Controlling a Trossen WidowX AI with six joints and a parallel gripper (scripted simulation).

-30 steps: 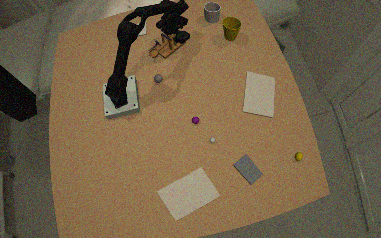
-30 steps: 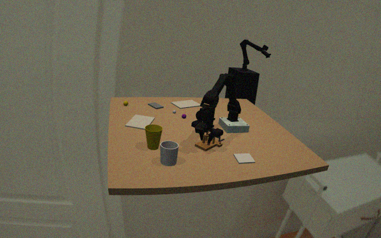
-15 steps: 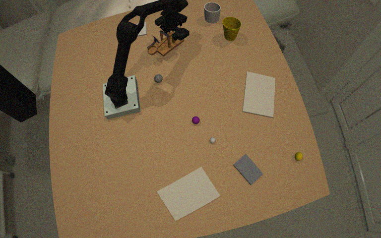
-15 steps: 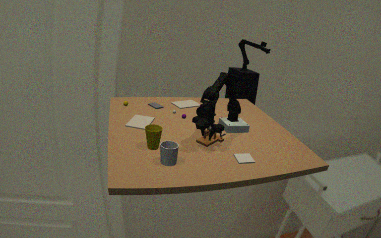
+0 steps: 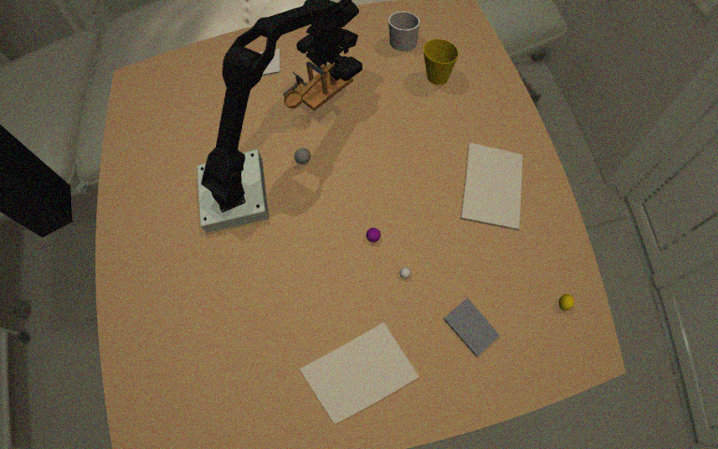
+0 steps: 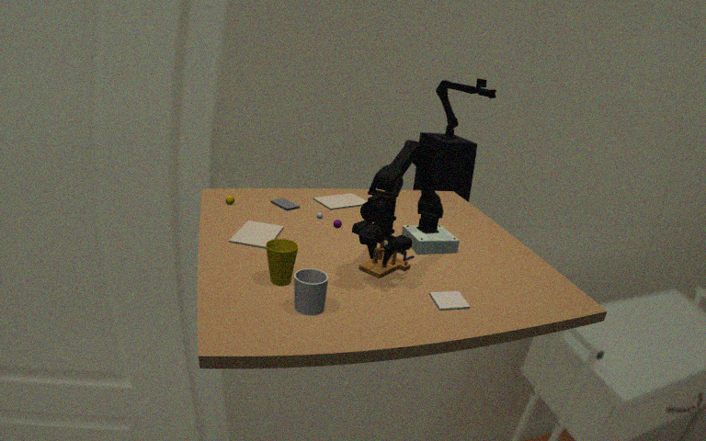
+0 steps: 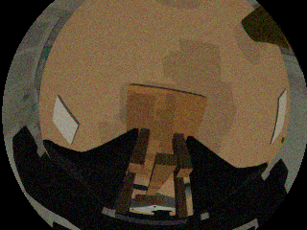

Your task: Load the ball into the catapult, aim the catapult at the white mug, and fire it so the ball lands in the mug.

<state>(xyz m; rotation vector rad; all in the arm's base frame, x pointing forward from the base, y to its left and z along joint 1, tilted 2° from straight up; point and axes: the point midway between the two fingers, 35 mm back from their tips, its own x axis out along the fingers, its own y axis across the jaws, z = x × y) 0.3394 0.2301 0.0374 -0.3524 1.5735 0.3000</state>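
The purple ball is 43 cm to the right of my gripper tip, 6 cm behind it and 5 cm below it. From my gripper tip the other things lie so: grey ball: 18 cm to the right, 14 cm behind, 5 cm below; small white tile: 19 cm to the left, 15 cm behind, 6 cm below; wooden catapult: 7 cm behind, 2 cm to the right, 2 cm above.
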